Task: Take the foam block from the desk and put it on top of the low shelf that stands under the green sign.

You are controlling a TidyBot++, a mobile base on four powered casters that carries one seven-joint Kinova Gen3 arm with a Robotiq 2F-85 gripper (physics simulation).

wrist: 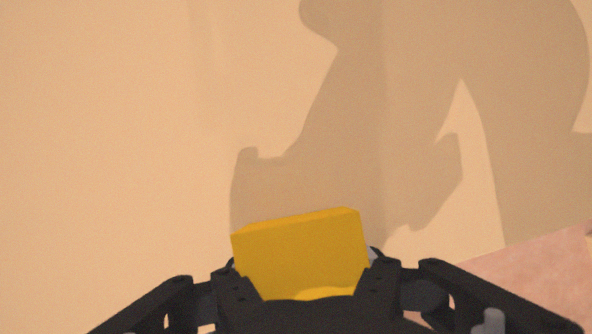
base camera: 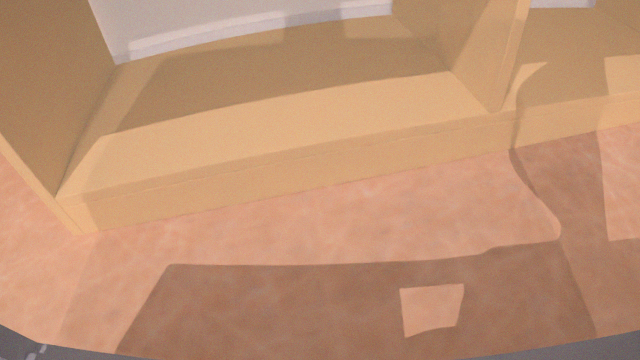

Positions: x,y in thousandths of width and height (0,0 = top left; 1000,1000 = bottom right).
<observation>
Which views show my gripper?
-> The wrist view only.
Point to a yellow foam block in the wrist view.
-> At 530,765
</observation>
